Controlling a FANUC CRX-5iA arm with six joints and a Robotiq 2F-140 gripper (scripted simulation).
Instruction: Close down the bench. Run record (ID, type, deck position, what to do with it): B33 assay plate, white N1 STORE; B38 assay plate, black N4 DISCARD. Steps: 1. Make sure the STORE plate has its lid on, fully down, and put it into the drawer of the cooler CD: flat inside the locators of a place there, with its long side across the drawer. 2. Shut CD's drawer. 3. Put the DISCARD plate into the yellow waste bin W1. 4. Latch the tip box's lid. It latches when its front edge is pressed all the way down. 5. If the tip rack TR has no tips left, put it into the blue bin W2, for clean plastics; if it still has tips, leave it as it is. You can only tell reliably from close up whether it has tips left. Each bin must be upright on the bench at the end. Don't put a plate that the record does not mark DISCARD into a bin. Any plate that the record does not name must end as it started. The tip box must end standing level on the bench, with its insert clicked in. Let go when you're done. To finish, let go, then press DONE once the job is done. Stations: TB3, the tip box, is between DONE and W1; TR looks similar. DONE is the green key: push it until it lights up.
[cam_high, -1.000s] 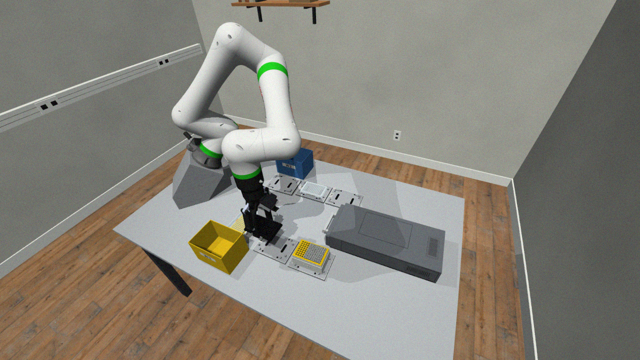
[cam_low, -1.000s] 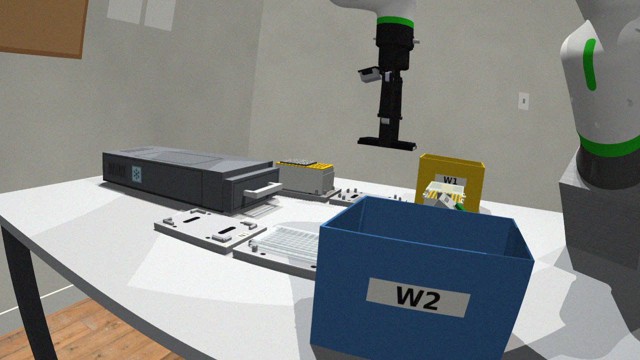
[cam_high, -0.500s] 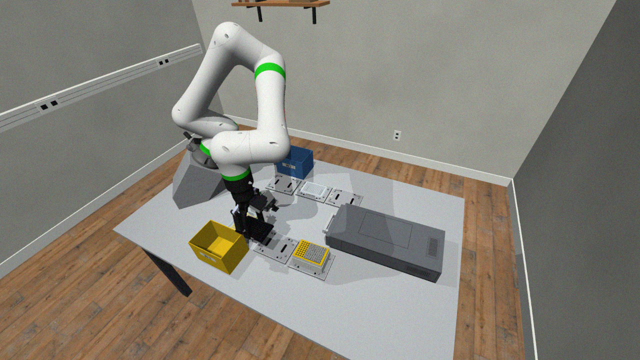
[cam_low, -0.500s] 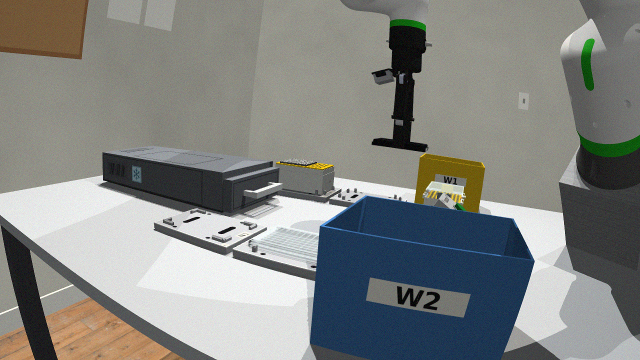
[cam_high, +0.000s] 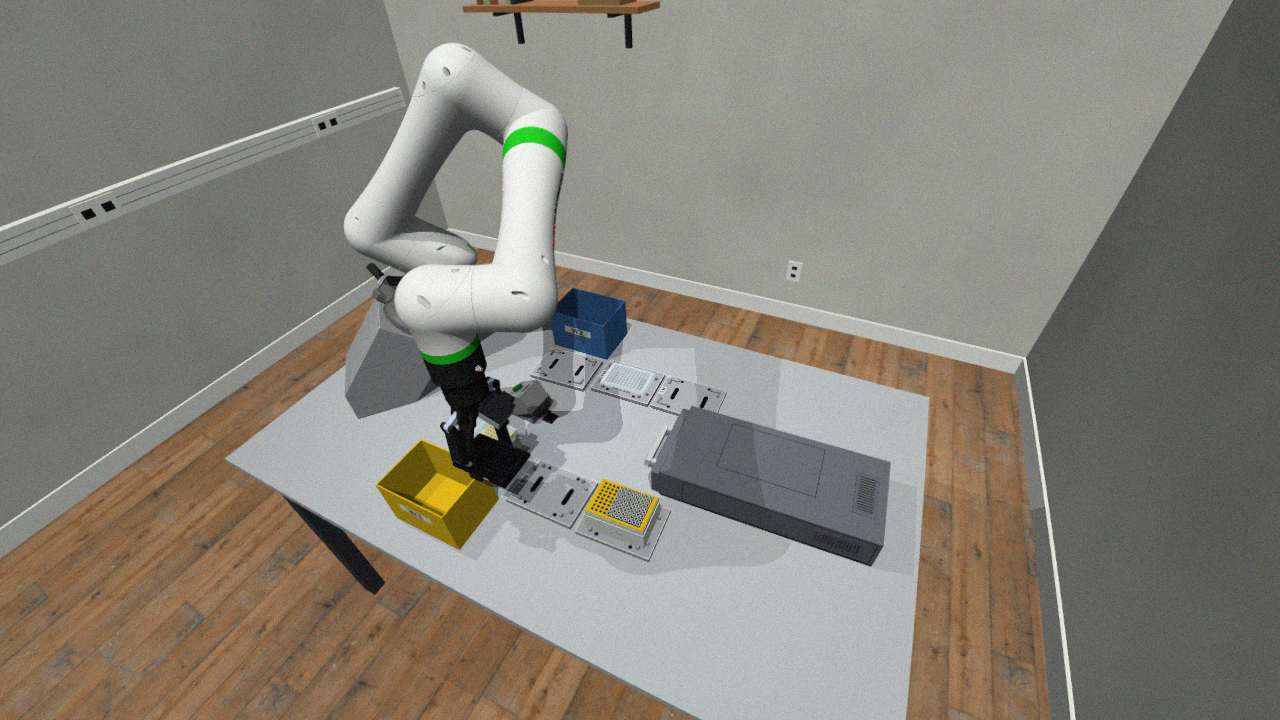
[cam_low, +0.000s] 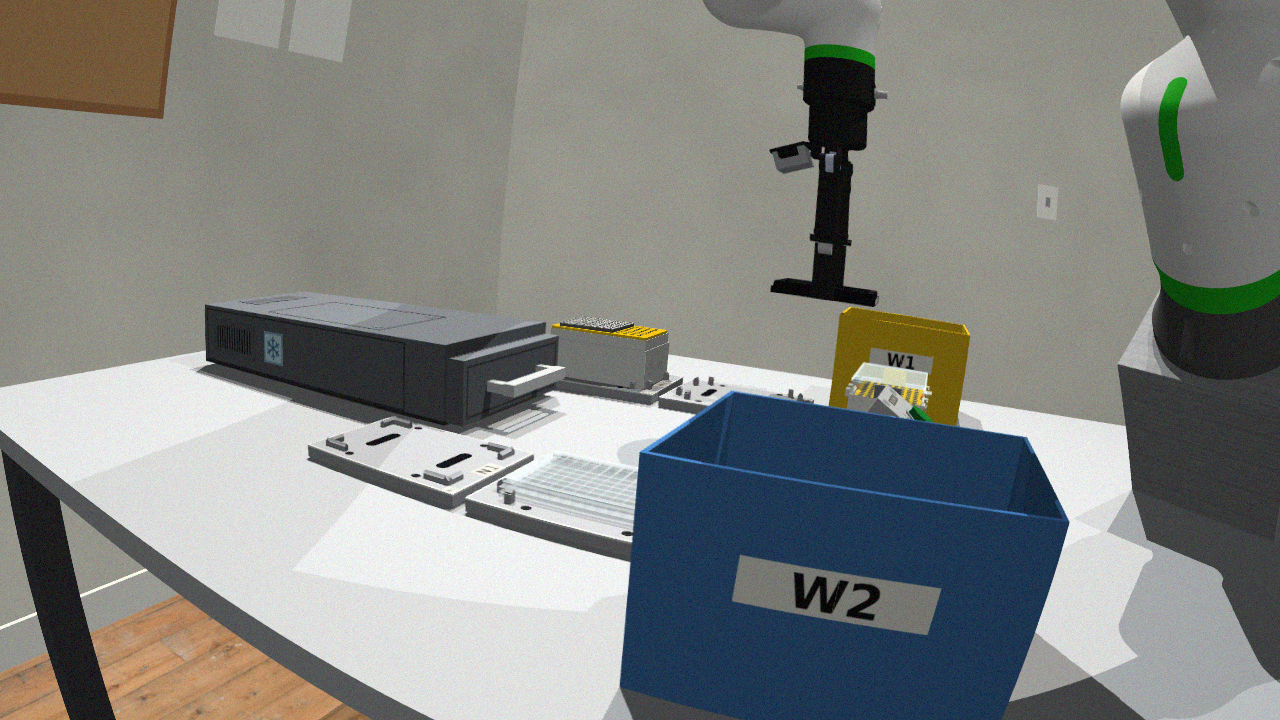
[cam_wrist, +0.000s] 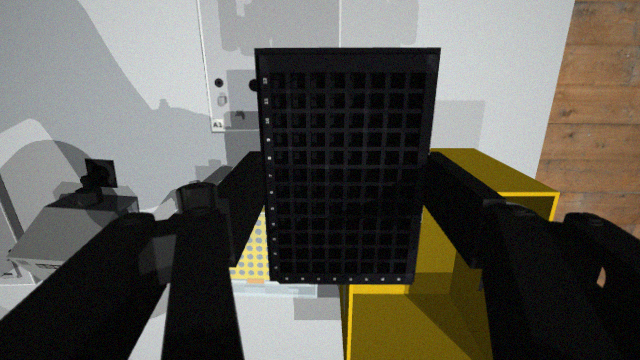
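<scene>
My gripper is now 130 mm above the yellow bin W1, 100 mm to the left of it and 80 mm past it. Round my hand: black assay plate (20 mm below); DONE key box (210 mm to the left, 170 mm behind, 110 mm below); tip rack TR (230 mm ahead, 110 mm to the left, 110 mm below).
</scene>
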